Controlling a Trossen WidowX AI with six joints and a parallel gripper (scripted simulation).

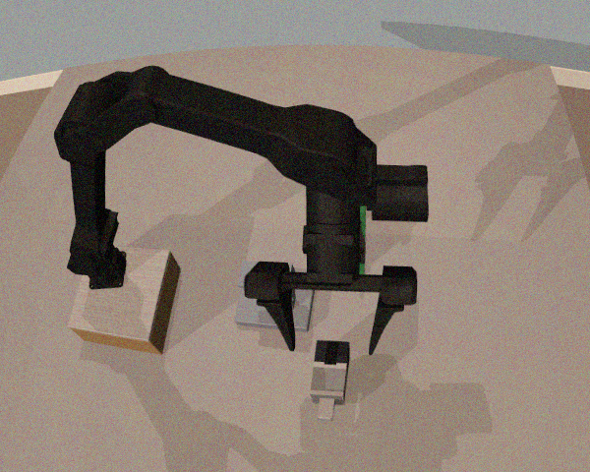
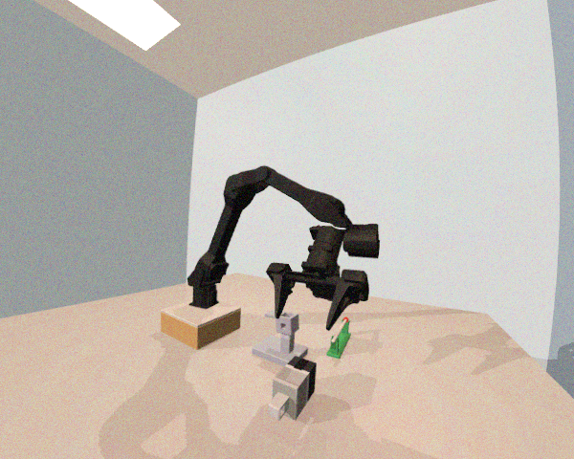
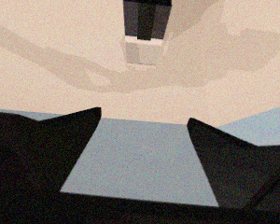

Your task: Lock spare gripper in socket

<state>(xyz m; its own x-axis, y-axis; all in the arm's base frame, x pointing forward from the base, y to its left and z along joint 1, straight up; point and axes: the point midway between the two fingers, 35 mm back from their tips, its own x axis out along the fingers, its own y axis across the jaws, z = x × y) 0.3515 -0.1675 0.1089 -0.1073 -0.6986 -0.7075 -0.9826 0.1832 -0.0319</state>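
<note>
The spare gripper is 1 cm behind my gripper tip and 12 cm below it. Also, from my gripper tip: green pin holder: 5 cm ahead, 24 cm to the left, 12 cm below; grey mount: 7 cm behind, 14 cm to the left, 10 cm below.
</note>
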